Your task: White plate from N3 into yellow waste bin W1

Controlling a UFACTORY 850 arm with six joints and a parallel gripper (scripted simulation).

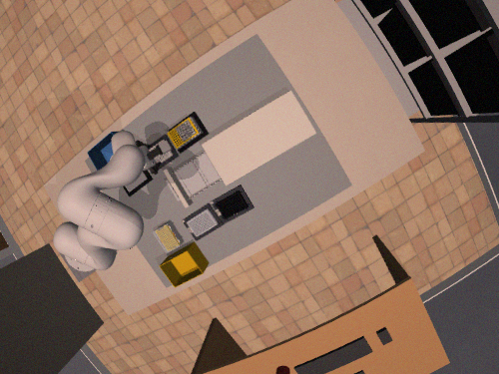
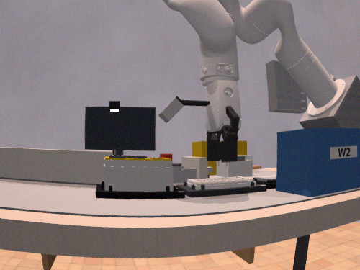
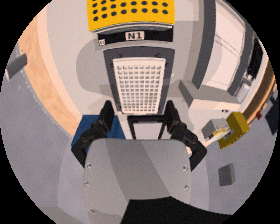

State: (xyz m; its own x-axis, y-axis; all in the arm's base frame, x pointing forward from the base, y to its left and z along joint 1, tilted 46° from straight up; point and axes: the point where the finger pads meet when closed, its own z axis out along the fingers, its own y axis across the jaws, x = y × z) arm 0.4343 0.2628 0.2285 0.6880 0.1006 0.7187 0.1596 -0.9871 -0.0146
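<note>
My hand is 5 cm above the white plate. Round my hand: yellow tip box: 16 cm ahead, 4 cm to the left, 2 cm below; then blue bin W2: 21 cm behind, 9 cm to the left, 4 cm below; then drawer: 15 cm ahead, 15 cm to the right, 5 cm below.
</note>
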